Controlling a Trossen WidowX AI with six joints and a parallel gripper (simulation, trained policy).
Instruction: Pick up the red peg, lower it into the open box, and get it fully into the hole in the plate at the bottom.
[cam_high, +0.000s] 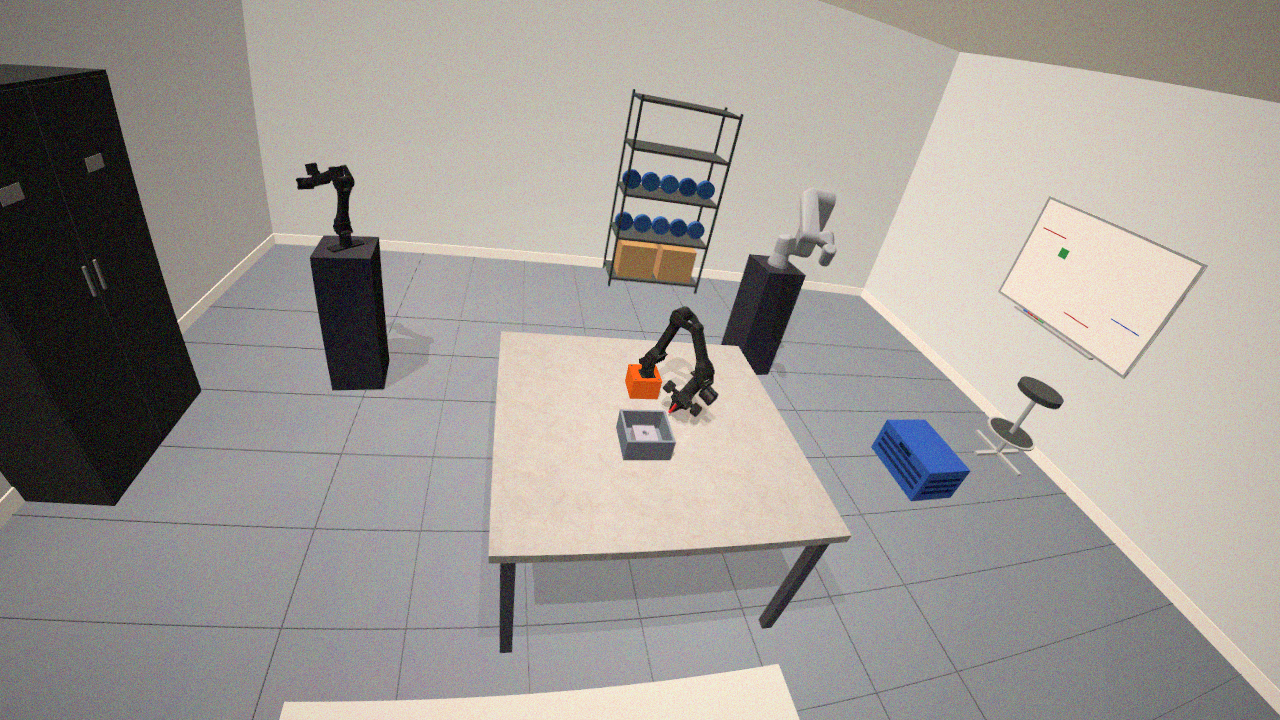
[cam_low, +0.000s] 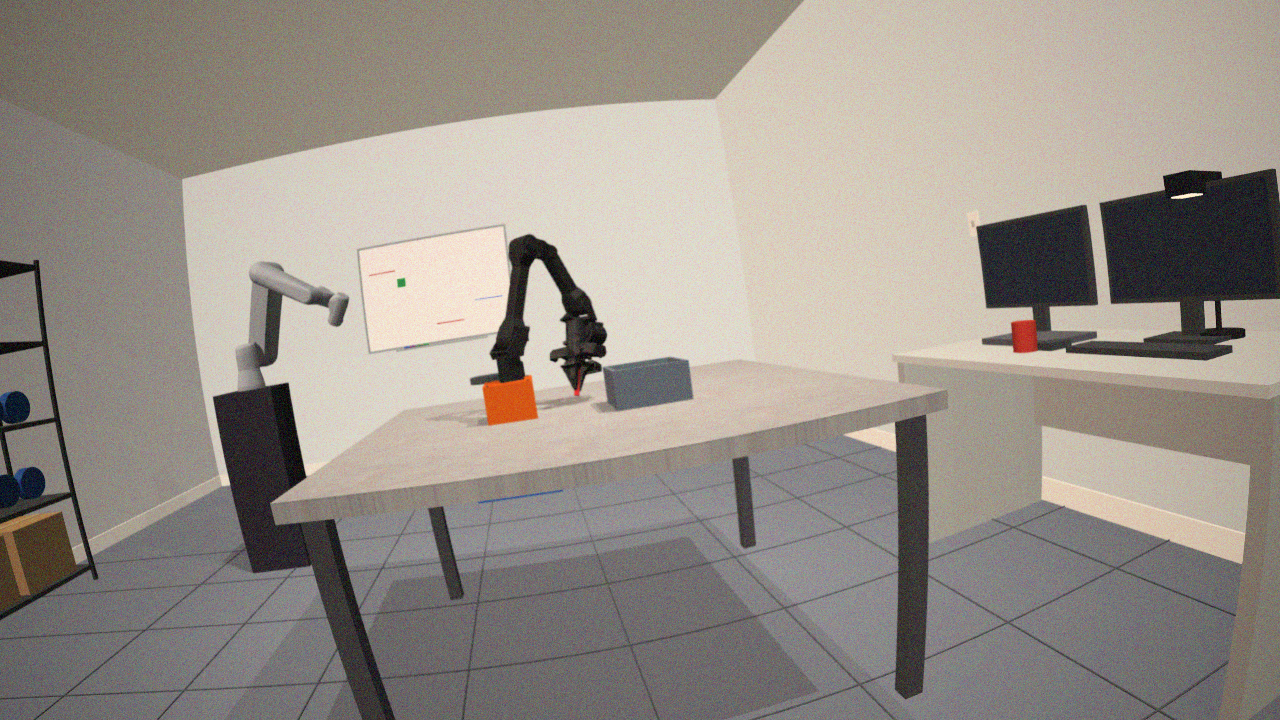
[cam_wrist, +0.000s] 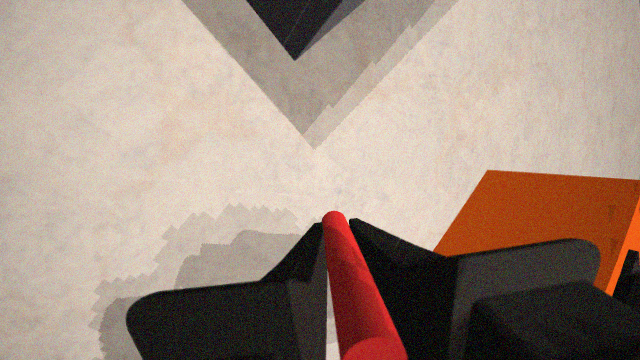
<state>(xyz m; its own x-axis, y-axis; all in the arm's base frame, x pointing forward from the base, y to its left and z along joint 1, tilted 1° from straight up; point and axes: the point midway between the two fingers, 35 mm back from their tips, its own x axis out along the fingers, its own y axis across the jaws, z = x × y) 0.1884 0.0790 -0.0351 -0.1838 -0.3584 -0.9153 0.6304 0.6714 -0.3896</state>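
Right now my gripper tip is 15 cm short of the grey box, 17 cm to the left of it and 1 cm above it. The rest, counted from my gripper tip: red peg: 1 cm ahead, 1 cm to the left, 3 cm above.
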